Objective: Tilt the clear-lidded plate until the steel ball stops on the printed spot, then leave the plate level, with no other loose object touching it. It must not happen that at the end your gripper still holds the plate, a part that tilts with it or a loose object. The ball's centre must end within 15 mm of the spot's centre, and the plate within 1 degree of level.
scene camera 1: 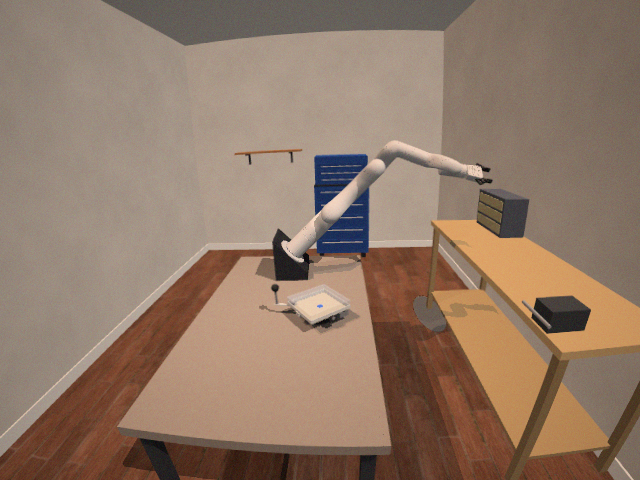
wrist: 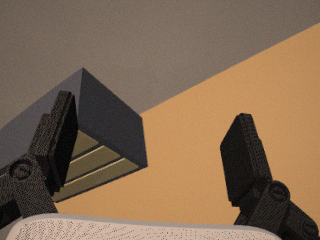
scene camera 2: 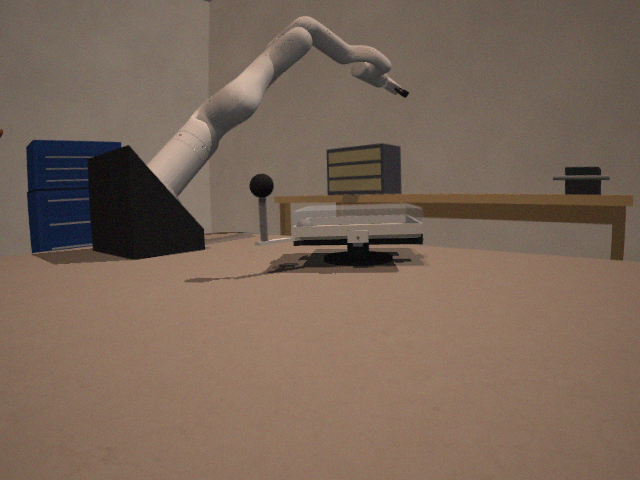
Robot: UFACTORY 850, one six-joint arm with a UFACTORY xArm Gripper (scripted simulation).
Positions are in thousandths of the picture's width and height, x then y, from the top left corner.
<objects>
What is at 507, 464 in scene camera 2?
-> A clear-lidded plate.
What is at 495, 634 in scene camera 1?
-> A clear-lidded plate.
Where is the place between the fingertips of my gripper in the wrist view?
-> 483, 502
</objects>
